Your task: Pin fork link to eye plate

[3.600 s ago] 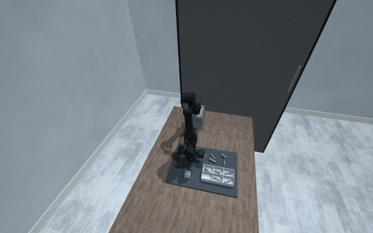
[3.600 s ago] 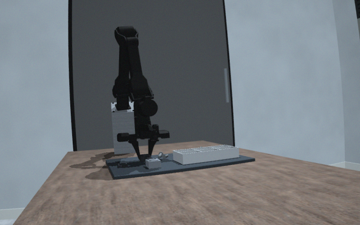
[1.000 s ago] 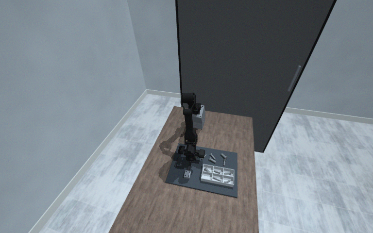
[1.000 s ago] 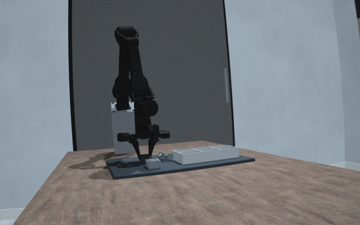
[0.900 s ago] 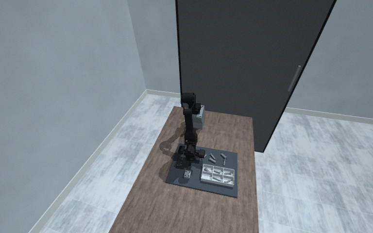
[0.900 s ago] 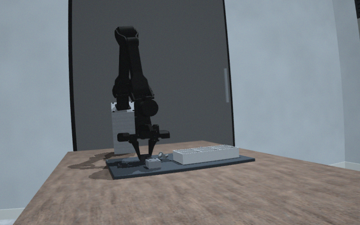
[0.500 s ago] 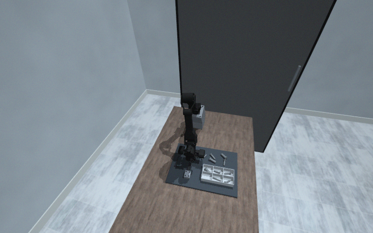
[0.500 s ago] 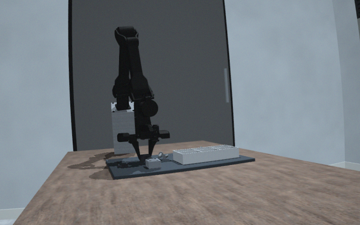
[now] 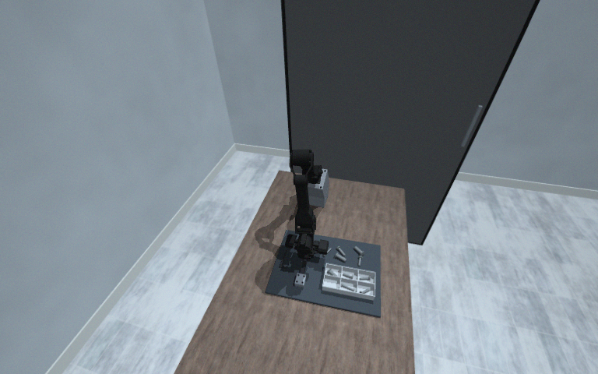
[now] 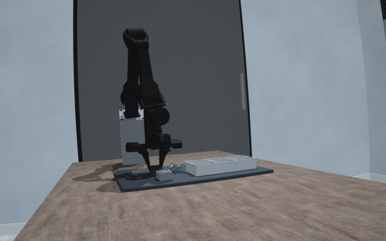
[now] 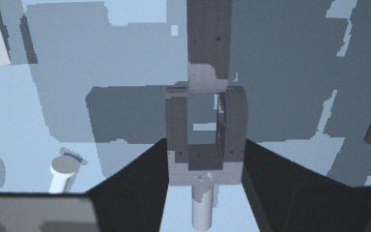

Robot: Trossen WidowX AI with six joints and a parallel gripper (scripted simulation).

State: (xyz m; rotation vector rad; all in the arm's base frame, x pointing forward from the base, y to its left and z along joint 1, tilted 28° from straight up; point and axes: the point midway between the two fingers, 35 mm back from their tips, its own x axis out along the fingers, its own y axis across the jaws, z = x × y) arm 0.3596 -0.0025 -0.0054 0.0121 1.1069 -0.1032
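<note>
Now: the dark eye plate 60 mm ahead of my hand, 30 mm below it and 10 mm to the right of it. Round my hand: light grey mounting block (130 mm ahead, 20 mm below, 10 mm to the right); then dark mat (100 mm to the left, 50 mm below, 50 mm ahead); then thin dark rod (100 mm to the right, 60 mm ahead, 40 mm below).
</note>
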